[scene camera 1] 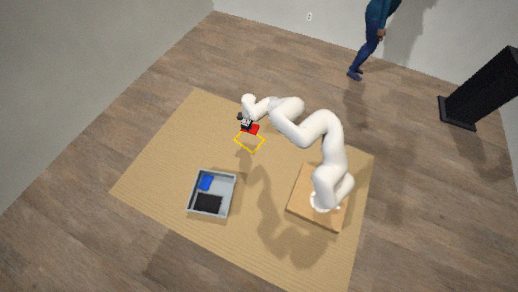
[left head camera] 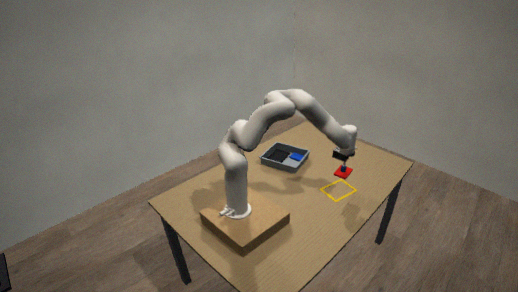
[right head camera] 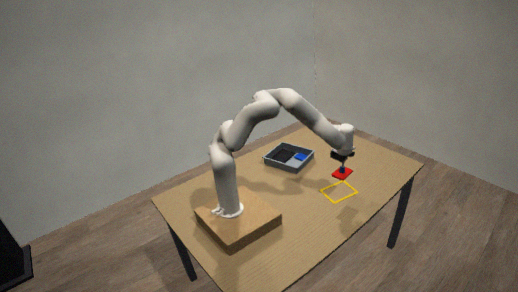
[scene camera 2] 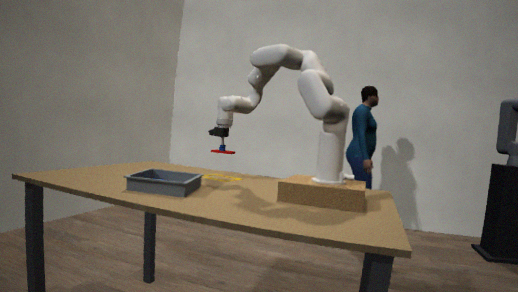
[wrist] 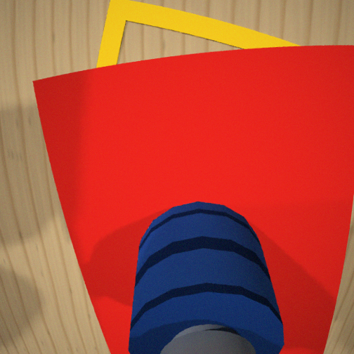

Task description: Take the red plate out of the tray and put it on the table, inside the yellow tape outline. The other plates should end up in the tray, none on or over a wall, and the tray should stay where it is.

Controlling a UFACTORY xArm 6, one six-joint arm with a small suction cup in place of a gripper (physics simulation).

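Places are measured from the arm's base along level axes (x ahead, y left, z up), in metres.
Pixels of known places: hand, tool point: (scene camera 1: 249, 128) (left head camera: 342, 172) (right head camera: 341, 173) (scene camera 2: 222, 152); arm's base, link origin: (left head camera: 237, 210) (right head camera: 230, 209) (scene camera 2: 328, 182).
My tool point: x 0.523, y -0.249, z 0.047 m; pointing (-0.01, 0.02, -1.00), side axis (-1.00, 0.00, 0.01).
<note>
For each thing: its top centre in the pictures, then the offset to it from my tool point. Level surfaces: height alone.
- red plate, top centre: (scene camera 2: 223, 150) (right head camera: 342, 172) (left head camera: 343, 171) (scene camera 1: 250, 127) dy -0.004, dx -0.004, dz +0.011 m
- grey tray, top centre: (scene camera 2: 166, 175) (scene camera 1: 211, 191) (right head camera: 289, 153) (left head camera: 285, 153) dy +0.419, dx +0.047, dz -0.069 m
- blue plate, top centre: (scene camera 1: 205, 181) (right head camera: 302, 156) (left head camera: 298, 156) dy +0.374, dx +0.120, dz -0.106 m
- black plate, top centre: (scene camera 1: 207, 202) (right head camera: 282, 155) (left head camera: 278, 155) dy +0.476, dx +0.049, dz -0.105 m
- table, surface height: dz -0.119 m
My suction cup gripper (left head camera: 344, 169) (right head camera: 342, 170) (scene camera 2: 222, 148) (wrist: 205, 270) holds the red plate (left head camera: 347, 174) (right head camera: 341, 176) (scene camera 1: 254, 129) (scene camera 2: 230, 152) (wrist: 200, 140) roughly level, well above the table. The yellow tape outline (left head camera: 328, 195) (right head camera: 346, 197) (scene camera 1: 243, 146) (wrist: 185, 24) lies on the table below; in the wrist view the plate hides part of it. The grey tray (left head camera: 276, 164) (right head camera: 280, 165) (scene camera 1: 222, 188) (scene camera 2: 162, 188) stands apart from the outline. Inside it lie a blue plate (left head camera: 296, 156) (right head camera: 300, 157) (scene camera 1: 205, 182) and a black plate (left head camera: 278, 155) (right head camera: 283, 155) (scene camera 1: 207, 203).
The arm's base stands on a wooden block (left head camera: 270, 222) (right head camera: 260, 225) (scene camera 1: 298, 192) (scene camera 2: 320, 196) on the table (left head camera: 300, 235) (scene camera 2: 300, 225). A person (scene camera 1: 370, 35) (scene camera 2: 364, 135) stands on the floor beyond the table. A black pedestal (scene camera 1: 482, 85) (scene camera 2: 500, 210) stands farther off.
</note>
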